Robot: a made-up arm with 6 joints. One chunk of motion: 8 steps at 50 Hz.
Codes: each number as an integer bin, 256 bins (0 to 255) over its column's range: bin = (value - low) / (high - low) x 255, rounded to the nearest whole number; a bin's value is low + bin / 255 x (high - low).
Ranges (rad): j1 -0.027..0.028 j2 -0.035..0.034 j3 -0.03..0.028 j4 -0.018..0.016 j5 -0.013..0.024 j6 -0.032..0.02
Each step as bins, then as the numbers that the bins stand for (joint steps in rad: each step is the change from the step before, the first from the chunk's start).
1 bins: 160 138 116 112 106 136
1 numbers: 0.00751 0.00234 -0.00362 -0.00307 0.00238 -0.00427
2 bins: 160 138 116 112 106 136
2 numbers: 0.00751 0.00234 -0.00362 -0.00307 0.00238 -0.00427
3 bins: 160 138 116 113 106 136
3 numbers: 0.00751 0.00234 -0.00362 -0.00293 0.00238 -0.00427
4 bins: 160 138 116 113 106 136
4 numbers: 0.00751 0.00234 -0.00362 -0.00293 0.00238 -0.00427
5 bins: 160 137 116 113 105 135
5 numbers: 0.00751 0.00207 -0.00362 -0.00293 0.00224 -0.00447
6 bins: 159 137 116 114 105 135
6 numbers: 0.00729 0.00207 -0.00362 -0.00280 0.00224 -0.00447
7 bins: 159 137 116 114 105 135
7 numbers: 0.00729 0.00207 -0.00362 -0.00280 0.00224 -0.00447
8 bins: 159 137 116 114 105 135
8 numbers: 0.00729 0.00207 -0.00362 -0.00280 0.00224 -0.00447
